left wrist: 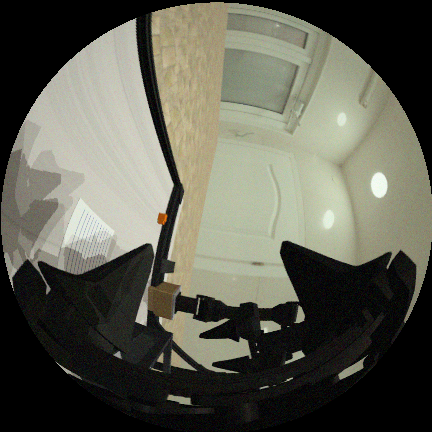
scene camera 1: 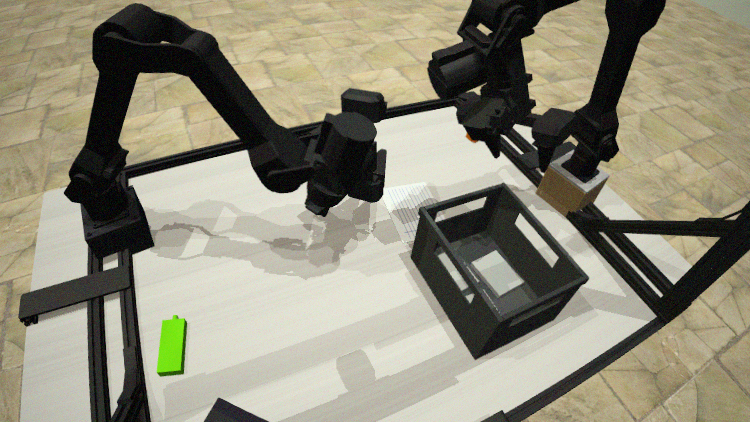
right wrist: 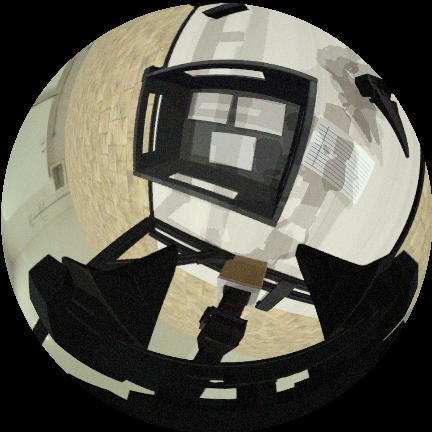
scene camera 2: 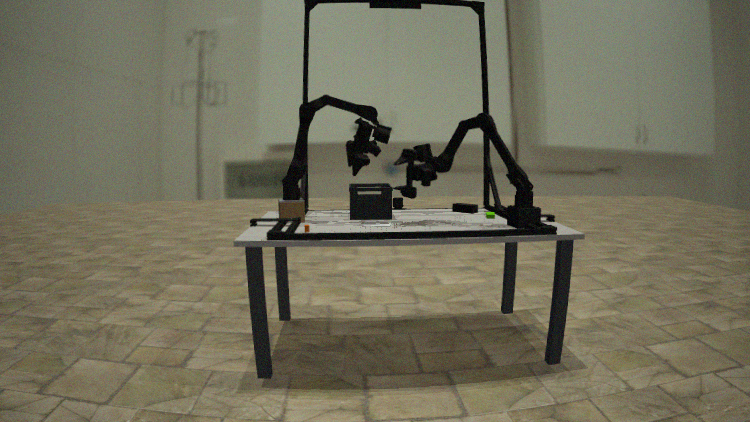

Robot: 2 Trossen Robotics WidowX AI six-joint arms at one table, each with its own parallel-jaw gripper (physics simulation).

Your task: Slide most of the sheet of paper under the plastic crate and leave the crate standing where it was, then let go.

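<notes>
The lined white sheet of paper [scene camera 1: 406, 202] [left wrist: 87, 237] [right wrist: 357, 172] lies flat on the table beside the crate. The crate hides its near edge in the right wrist view, so I cannot tell if any part is underneath. The dark plastic crate [scene camera 1: 456, 309] [scene camera 2: 370, 207] [right wrist: 170, 115] stands upright. My left gripper [scene camera 1: 346, 202] [scene camera 2: 401, 175] [left wrist: 217, 249] is open and empty above the table, left of the paper in scene camera 1. My right gripper [scene camera 1: 519, 160] [scene camera 2: 365, 163] [right wrist: 239, 251] is open and empty, high above the table near the crate.
A brown box [scene camera 1: 566, 191] [scene camera 2: 291, 209] [left wrist: 162, 300] [right wrist: 243, 271] is at the right arm's base. A small orange block [scene camera 1: 472, 137] [scene camera 2: 306, 228] [left wrist: 162, 218] lies near the frame rail. A green block [scene camera 1: 172, 346] [scene camera 2: 490, 215] and a dark block [scene camera 1: 230, 412] [scene camera 2: 464, 207] lie away from the crate.
</notes>
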